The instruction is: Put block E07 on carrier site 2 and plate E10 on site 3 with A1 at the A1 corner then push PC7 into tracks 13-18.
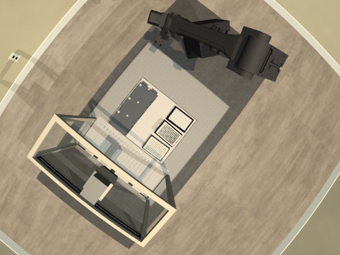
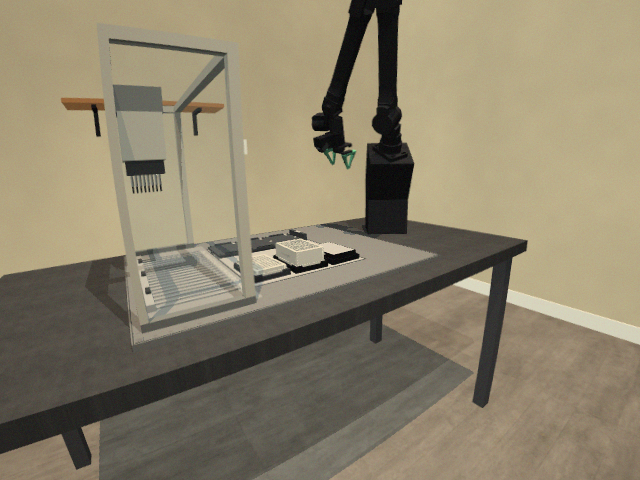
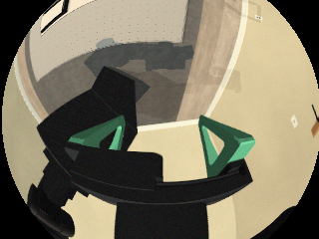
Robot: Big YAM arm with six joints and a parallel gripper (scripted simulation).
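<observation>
My gripper is now 22 cm short of the nest S1, 39 cm to the right of it and 26 cm above it. From my hand the other things lie so: nest S2: 33 cm ahead, 41 cm to the left, 26 cm below; carrier PC7: 40 cm ahead, 16 cm to the left, 25 cm below; white 384-well plate E10: 44 cm ahead, 43 cm to the left, 25 cm below.
</observation>
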